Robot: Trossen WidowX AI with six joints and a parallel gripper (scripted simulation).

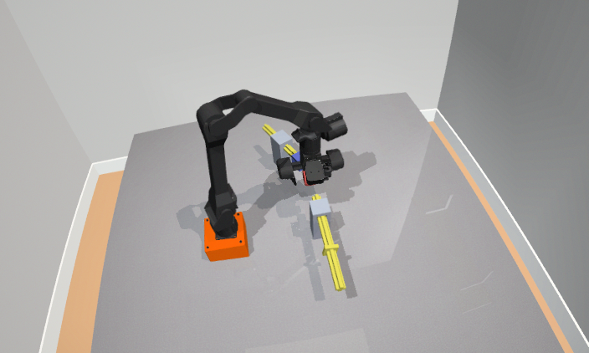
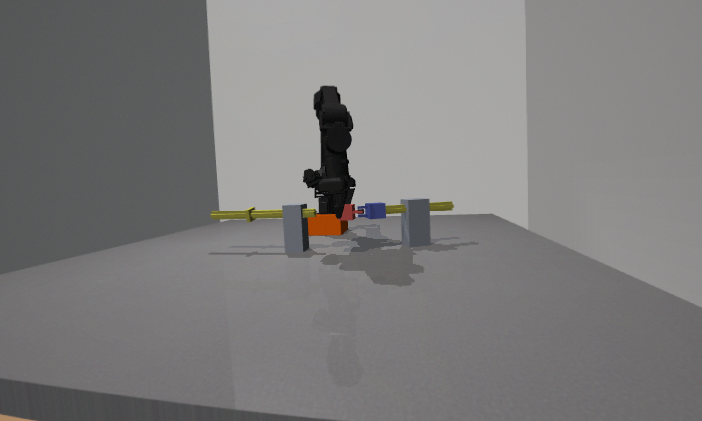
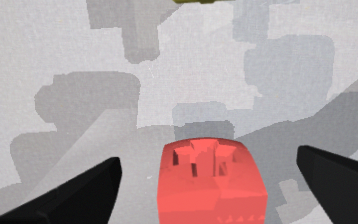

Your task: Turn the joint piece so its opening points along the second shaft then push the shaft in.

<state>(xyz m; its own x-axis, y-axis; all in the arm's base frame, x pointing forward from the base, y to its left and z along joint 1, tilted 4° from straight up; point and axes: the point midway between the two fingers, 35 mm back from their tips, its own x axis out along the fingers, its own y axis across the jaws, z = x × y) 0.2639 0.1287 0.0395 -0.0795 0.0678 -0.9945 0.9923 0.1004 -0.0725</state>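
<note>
My gripper tip is now 2 cm to the right of the red square joint piece and 1 cm below it.
</note>
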